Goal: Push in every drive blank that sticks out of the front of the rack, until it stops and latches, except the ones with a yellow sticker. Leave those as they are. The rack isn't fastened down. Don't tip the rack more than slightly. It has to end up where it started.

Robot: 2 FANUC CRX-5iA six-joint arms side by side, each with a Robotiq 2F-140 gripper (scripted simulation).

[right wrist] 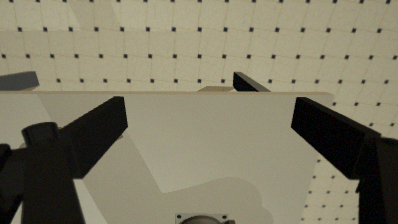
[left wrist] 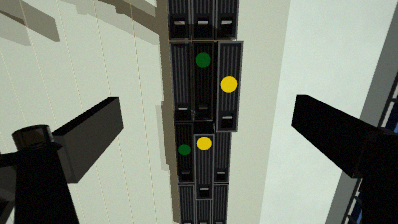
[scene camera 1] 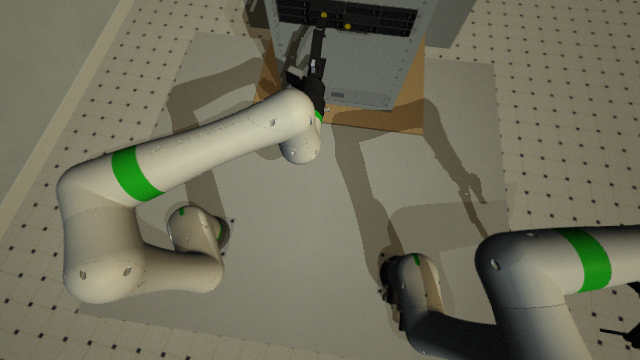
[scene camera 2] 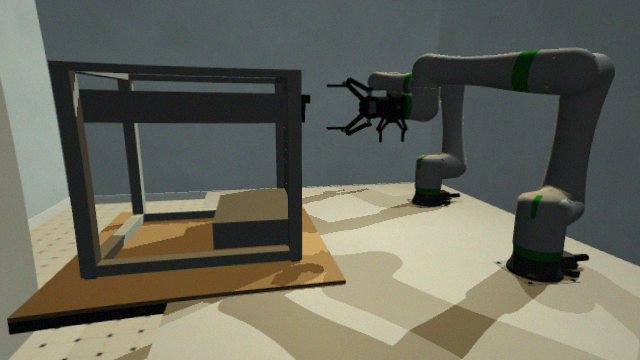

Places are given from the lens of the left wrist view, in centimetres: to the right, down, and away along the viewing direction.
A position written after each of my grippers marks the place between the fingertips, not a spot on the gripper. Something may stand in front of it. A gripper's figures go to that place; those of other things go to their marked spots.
my left gripper (left wrist: 208,111): 1, 0, 15
grey rack (left wrist: 64,64): -18, -6, 26
green-stickered blank (left wrist: 184,141): -2, 4, 28
The marked spots on the green-stickered blank and the grey rack are 20 cm apart.
